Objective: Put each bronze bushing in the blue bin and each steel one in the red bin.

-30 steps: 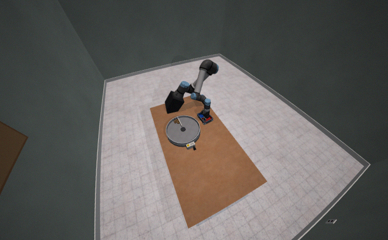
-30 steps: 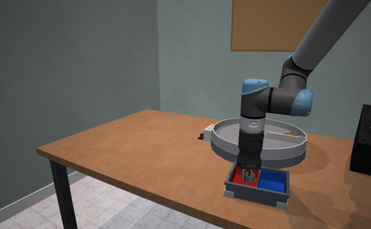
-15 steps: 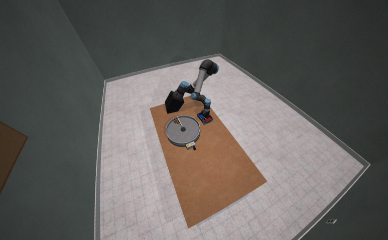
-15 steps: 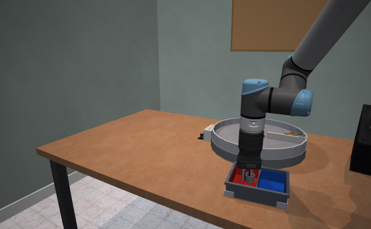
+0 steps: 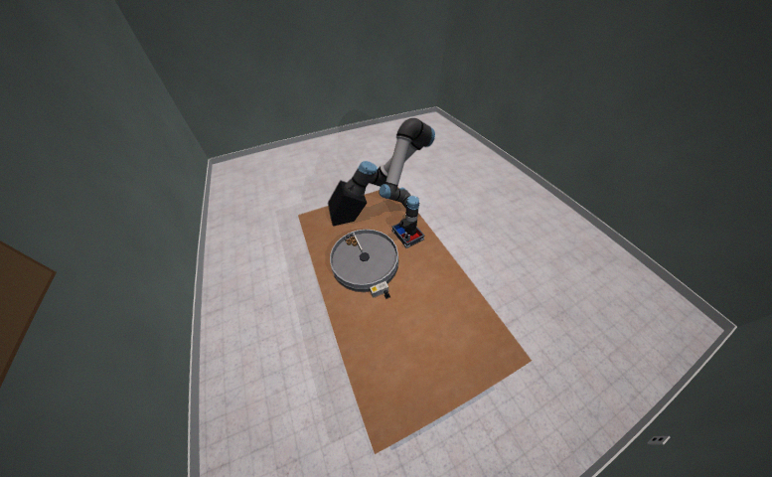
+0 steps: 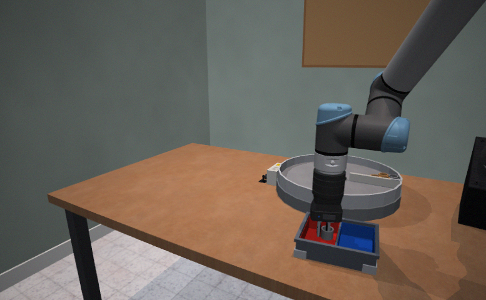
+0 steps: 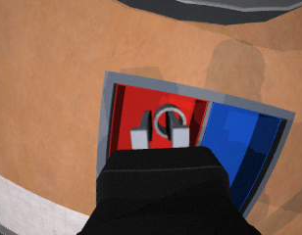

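Now: hand 5 cm past the bin and 2 cm to the right of it. Round my hand: grey turntable (9 cm ahead, 32 cm to the right, 2 cm above).
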